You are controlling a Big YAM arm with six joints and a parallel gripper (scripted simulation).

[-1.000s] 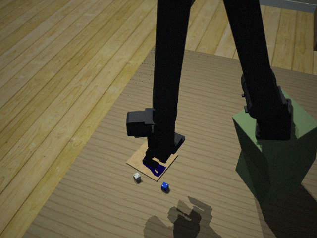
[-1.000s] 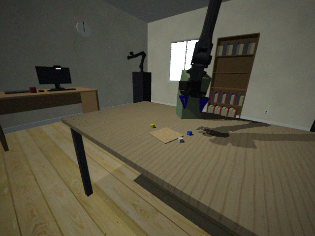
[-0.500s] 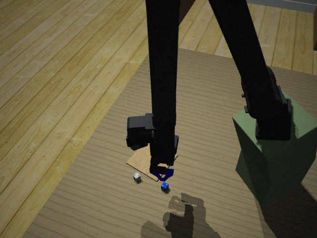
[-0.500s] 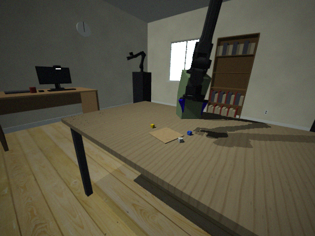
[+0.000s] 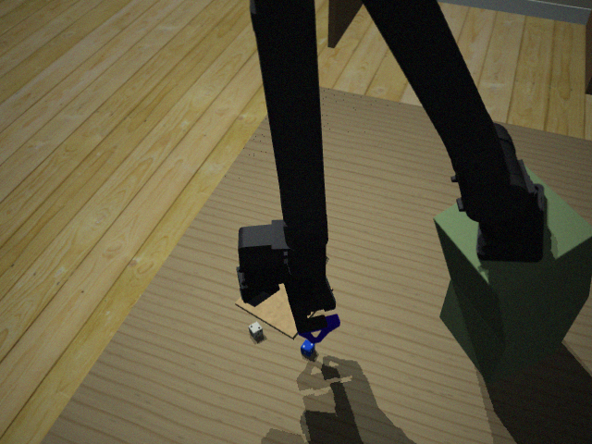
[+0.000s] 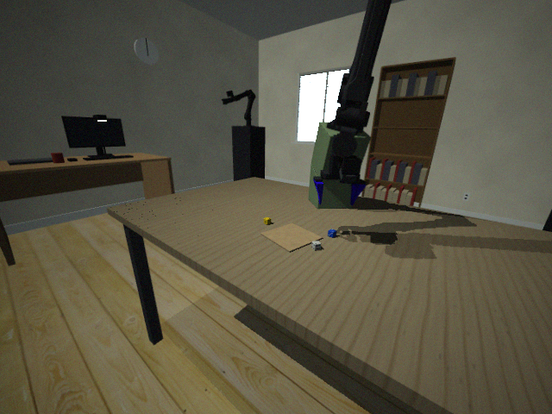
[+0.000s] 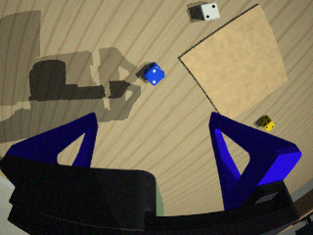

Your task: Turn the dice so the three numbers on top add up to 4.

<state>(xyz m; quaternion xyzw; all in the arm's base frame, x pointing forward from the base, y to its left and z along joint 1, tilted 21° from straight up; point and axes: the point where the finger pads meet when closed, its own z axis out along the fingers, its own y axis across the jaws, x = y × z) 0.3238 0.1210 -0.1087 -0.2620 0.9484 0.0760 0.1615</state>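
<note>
The blue die is 110 mm below my hand. From my hand the other things lie so: tan mat 110 mm below, 100 mm to the right, 80 mm ahead; yellow die 230 mm to the right, 110 mm below, 50 mm ahead; white die 110 mm below, 110 mm ahead, 10 mm to the right.
</note>
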